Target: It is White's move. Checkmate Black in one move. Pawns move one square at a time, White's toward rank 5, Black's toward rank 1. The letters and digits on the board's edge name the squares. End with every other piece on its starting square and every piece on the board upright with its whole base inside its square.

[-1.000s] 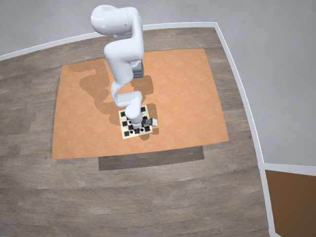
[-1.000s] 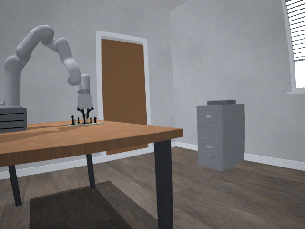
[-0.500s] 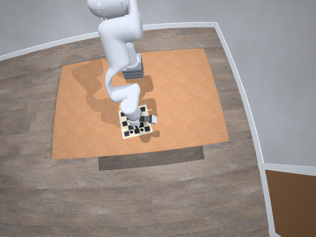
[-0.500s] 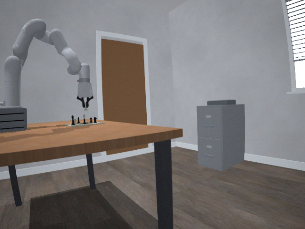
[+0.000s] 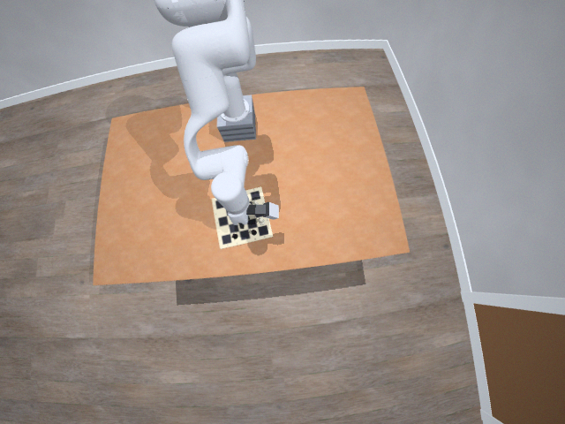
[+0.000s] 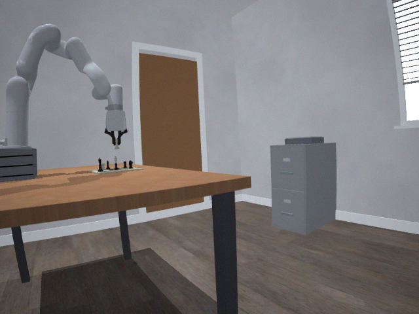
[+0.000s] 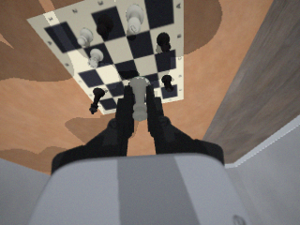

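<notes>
My gripper is now 11 cm past the black piece, 7 cm to the left of it and 11 cm above it. Also, from my hand: small chessboard: 3 cm behind, 3 cm to the right, 14 cm below; white piece: 1 cm ahead, 5 cm to the left, 11 cm below.
</notes>
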